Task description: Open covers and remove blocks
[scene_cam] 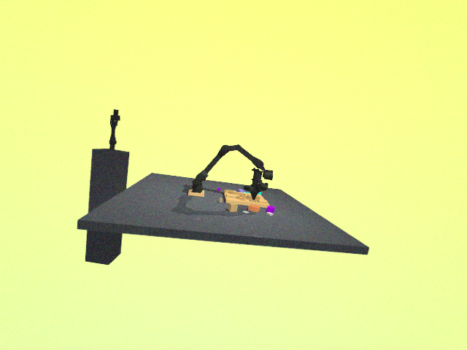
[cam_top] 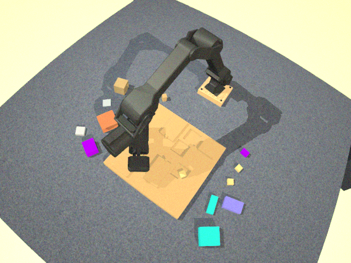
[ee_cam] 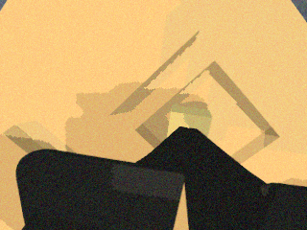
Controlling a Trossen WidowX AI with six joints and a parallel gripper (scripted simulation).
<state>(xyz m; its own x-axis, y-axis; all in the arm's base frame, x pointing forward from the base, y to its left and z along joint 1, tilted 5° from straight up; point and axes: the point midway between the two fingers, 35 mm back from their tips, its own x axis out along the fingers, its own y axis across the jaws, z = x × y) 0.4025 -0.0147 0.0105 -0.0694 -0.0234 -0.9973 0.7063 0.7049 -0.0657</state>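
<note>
Right now the orange block is 10 mm behind my gripper tip, 170 mm to the right of it and 10 mm below it. Also, from my gripper tip: cyan bar 40 mm behind, 290 mm to the left, 20 mm below; then tan cube 140 mm behind, 240 mm to the right, 10 mm below; then purple block 100 mm ahead, 130 mm to the right, 10 mm below.
</note>
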